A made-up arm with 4 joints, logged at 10 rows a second.
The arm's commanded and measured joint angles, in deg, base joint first. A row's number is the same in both.
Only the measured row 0 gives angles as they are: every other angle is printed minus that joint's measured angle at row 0.
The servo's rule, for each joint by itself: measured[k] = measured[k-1] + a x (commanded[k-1-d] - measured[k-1]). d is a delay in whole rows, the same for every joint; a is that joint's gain. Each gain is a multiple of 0.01, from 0.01 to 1. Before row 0 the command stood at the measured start. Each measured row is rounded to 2 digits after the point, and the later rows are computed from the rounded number. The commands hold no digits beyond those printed.
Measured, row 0: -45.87, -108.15, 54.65, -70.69
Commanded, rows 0 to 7: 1.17, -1.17, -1.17, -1.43; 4.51, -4.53, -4.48, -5.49; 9.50, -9.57, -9.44, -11.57; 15.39, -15.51, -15.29, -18.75; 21.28, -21.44, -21.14, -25.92; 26.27, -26.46, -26.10, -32.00; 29.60, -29.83, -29.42, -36.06; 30.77, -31.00, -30.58, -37.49
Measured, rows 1 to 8: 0.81, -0.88, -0.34, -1.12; 3.36, -3.62, -1.54, -4.53; 7.60, -8.08, -3.83, -10.02; 12.98, -13.65, -7.15, -16.83; 18.71, -19.49, -11.21, -23.92; 23.93, -24.72, -15.53, -30.22; 27.84, -28.55, -19.56, -34.78; 29.86, -30.39, -22.76, -36.89
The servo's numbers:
d 0
a 0.69 0.75 0.29 0.78

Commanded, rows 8 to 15: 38.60, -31.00, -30.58, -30.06; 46.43, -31.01, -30.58, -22.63; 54.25, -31.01, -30.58, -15.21; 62.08, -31.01, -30.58, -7.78; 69.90, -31.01, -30.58, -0.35; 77.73, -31.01, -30.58, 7.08; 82.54, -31.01, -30.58, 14.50; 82.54, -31.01, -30.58, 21.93
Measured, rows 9 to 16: 35.89, -30.85, -25.03, -31.56; 43.16, -30.97, -26.64, -24.59; 50.81, -31.00, -27.78, -17.27; 58.59, -31.01, -28.59, -9.87; 66.39, -31.01, -29.17, -2.44; 74.21, -31.01, -29.58, 4.99; 79.96, -31.01, -29.87, 12.41; 81.74, -31.01, -30.08, 19.84
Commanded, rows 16 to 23: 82.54, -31.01, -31.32, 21.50; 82.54, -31.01, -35.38, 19.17; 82.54, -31.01, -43.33, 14.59; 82.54, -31.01, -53.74, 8.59; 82.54, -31.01, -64.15, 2.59; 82.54, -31.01, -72.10, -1.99; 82.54, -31.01, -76.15, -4.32; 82.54, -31.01, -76.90, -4.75
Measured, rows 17 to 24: 82.29, -31.01, -30.44, 21.13; 82.46, -31.01, -31.87, 19.60; 82.52, -31.01, -35.19, 15.69; 82.53, -31.01, -40.57, 10.15; 82.54, -31.01, -47.41, 4.25; 82.54, -31.01, -54.57, -0.62; 82.54, -31.01, -60.83, -3.51; 82.54, -31.01, -65.49, -4.48
